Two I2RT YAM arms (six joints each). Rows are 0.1 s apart.
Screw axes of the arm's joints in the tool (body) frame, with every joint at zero. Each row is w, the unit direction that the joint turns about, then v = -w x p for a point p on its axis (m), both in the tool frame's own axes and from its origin. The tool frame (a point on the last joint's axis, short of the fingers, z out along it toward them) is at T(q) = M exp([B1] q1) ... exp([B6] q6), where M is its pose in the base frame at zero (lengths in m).
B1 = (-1, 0, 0, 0, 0.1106, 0)
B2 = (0, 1, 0, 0.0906, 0, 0.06)
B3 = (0, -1, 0, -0.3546, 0, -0.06)
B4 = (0, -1, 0, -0.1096, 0, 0)
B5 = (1, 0, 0, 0, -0.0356, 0)
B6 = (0, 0, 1, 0, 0, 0)
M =
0 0 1 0.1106
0 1 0 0
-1 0 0 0.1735
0 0 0 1
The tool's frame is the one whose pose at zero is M.
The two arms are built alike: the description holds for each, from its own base.
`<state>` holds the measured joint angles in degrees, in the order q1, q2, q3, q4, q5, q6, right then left.
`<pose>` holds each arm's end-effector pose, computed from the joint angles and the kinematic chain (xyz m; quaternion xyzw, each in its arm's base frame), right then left.
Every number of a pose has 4 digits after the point. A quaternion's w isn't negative.
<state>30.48 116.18 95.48 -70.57 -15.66 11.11 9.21 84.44 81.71 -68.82 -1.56 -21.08</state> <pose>0.3265 0.2033 0.2117 0.1652 -0.9768 -0.1235 0.0586 0.2730 0.0452 0.3206 -0.2600 0.9521 -0.0032 0.1608</pose>
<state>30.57 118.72 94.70 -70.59 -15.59 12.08 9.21 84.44 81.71 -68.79 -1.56 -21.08</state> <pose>0.3278 0.2047 0.1922 0.1537 -0.9780 -0.1117 0.0864 0.2730 0.0452 0.3206 -0.2600 0.9521 -0.0032 0.1611</pose>
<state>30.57 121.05 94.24 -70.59 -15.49 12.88 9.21 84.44 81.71 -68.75 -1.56 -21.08</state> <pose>0.3292 0.2055 0.1753 0.1434 -0.9784 -0.1013 0.1092 0.2731 0.0453 0.3206 -0.2599 0.9520 -0.0033 0.1614</pose>
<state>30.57 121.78 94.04 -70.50 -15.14 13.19 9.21 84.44 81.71 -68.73 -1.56 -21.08</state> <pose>0.3296 0.2055 0.1697 0.1400 -0.9788 -0.0954 0.1151 0.2731 0.0453 0.3206 -0.2599 0.9520 -0.0033 0.1616</pose>
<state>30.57 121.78 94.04 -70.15 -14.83 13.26 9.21 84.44 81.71 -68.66 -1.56 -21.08</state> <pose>0.3302 0.2056 0.1696 0.1401 -0.9794 -0.0940 0.1113 0.2732 0.0453 0.3207 -0.2599 0.9519 -0.0034 0.1622</pose>
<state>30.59 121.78 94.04 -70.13 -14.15 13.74 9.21 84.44 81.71 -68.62 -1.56 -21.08</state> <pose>0.3304 0.2054 0.1695 0.1367 -0.9806 -0.0881 0.1094 0.2733 0.0453 0.3207 -0.2599 0.9518 -0.0034 0.1625</pose>
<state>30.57 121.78 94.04 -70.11 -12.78 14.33 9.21 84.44 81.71 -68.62 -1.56 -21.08</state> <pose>0.3309 0.2046 0.1693 0.1325 -0.9826 -0.0766 0.1053 0.2733 0.0453 0.3207 -0.2599 0.9518 -0.0034 0.1625</pose>
